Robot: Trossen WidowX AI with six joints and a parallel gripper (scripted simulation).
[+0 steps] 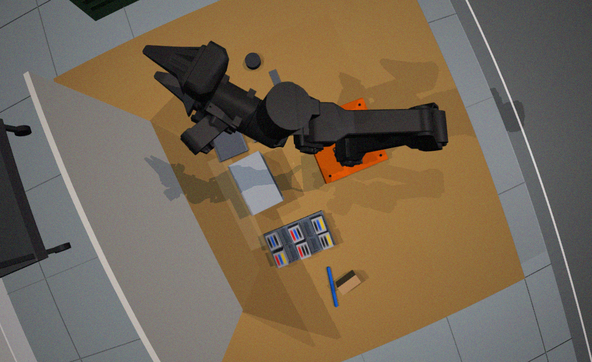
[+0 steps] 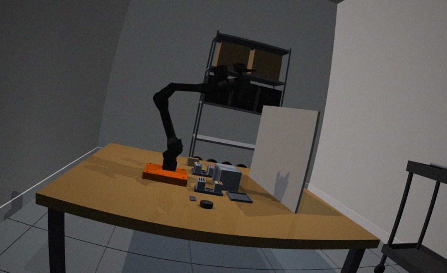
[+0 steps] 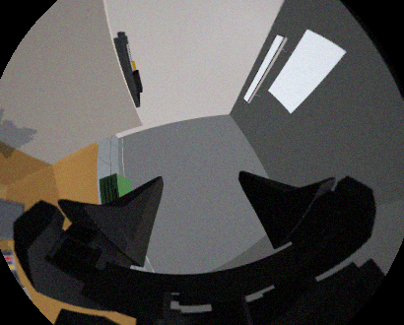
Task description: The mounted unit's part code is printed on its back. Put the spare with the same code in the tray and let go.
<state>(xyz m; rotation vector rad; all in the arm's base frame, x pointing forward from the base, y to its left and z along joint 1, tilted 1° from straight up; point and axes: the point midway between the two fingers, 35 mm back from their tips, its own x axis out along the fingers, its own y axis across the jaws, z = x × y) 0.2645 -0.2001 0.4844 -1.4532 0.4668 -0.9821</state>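
Right now the grey spare is 2 cm behind my gripper tip, 38 cm to the left of it and 49 cm below it. Round my gripper tip: white panel (25 cm ahead, 18 cm to the left, 31 cm below); flat grey tray (3 cm ahead, 1 cm to the left, 53 cm below); grey box (1 cm ahead, 20 cm to the left, 48 cm below).
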